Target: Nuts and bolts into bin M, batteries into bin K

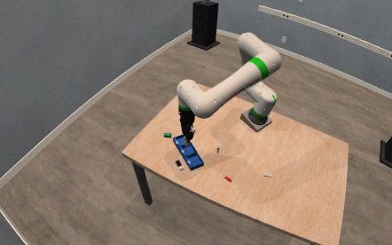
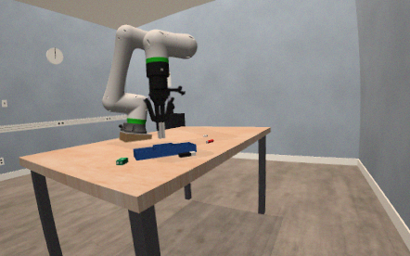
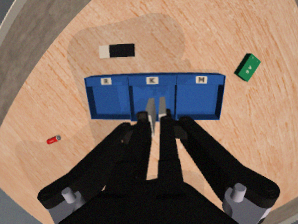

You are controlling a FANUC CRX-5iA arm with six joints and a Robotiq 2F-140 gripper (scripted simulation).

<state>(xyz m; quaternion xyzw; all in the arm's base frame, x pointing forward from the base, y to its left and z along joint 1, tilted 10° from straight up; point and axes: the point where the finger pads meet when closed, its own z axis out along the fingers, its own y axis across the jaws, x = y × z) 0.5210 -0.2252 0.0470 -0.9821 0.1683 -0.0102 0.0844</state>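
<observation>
The small dark bolt is 140 mm to the left of my hand, 130 mm behind it and 100 mm below it. The rest, counted from my hand: red battery: 310 mm to the left, 90 mm below, 20 mm ahead; green battery: 190 mm to the right, 90 mm below, 20 mm behind; joined blue bins: 80 mm below, 10 mm to the left.
</observation>
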